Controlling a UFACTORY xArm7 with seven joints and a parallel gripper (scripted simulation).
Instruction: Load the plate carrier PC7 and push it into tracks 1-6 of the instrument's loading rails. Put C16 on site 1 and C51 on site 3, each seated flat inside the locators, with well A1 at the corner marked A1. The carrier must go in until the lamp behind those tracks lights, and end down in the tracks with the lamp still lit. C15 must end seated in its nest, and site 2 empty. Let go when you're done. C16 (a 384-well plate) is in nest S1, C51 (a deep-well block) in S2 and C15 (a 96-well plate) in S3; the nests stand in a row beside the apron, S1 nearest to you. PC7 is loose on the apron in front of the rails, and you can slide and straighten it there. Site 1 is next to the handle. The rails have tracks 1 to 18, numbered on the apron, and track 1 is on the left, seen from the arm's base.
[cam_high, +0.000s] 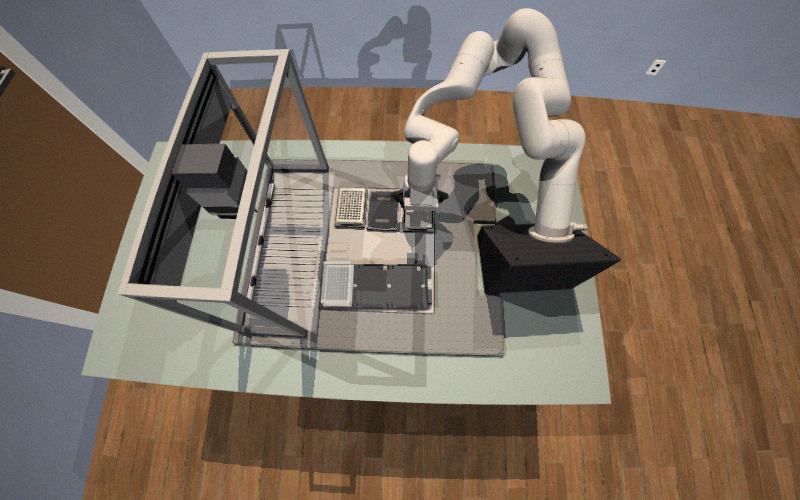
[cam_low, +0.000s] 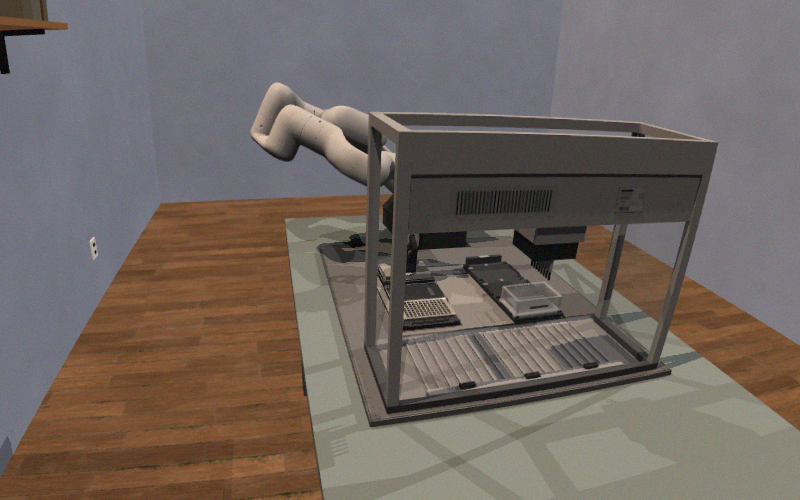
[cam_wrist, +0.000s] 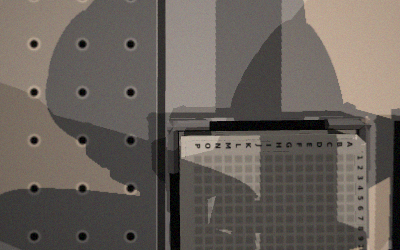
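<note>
The dark nest S1 is 4 cm below my hand. From my hand the other things lie so: nest S2 (12 cm ahead, 4 cm below); then dark plate carrier PC7 (13 cm ahead, 25 cm to the left, 3 cm below).
</note>
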